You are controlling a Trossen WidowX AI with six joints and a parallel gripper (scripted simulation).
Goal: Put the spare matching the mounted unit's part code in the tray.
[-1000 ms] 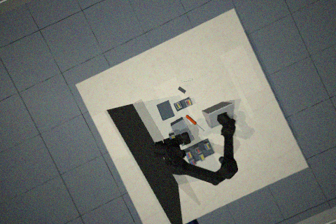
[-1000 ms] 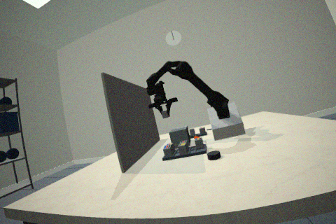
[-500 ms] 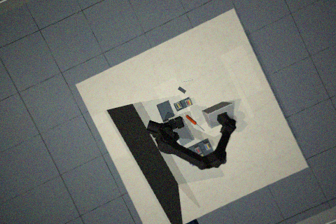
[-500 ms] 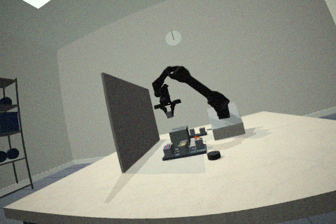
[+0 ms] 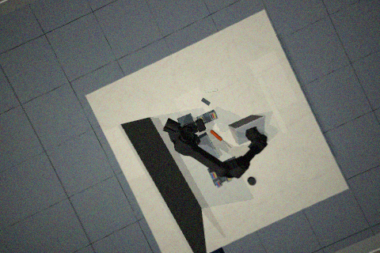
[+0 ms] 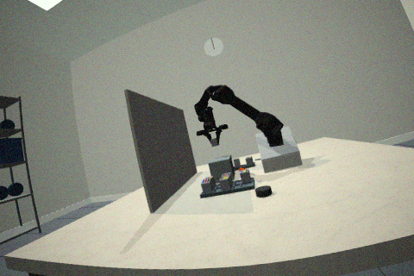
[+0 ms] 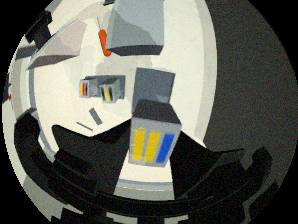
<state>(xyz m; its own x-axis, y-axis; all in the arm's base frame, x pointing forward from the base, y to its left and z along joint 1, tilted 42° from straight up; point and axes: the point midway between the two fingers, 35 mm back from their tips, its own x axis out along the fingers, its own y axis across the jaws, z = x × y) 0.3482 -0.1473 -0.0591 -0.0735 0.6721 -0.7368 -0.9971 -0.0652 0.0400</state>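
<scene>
The flat grey tray lies 16 cm below my gripper tip. Round my gripper tip: grey boxy unit: 6 cm behind, 18 cm to the left, 12 cm below; then black tape roll: 27 cm behind, 49 cm to the left, 16 cm below; then tall grey panel: 17 cm ahead, 21 cm to the left, 6 cm above.
</scene>
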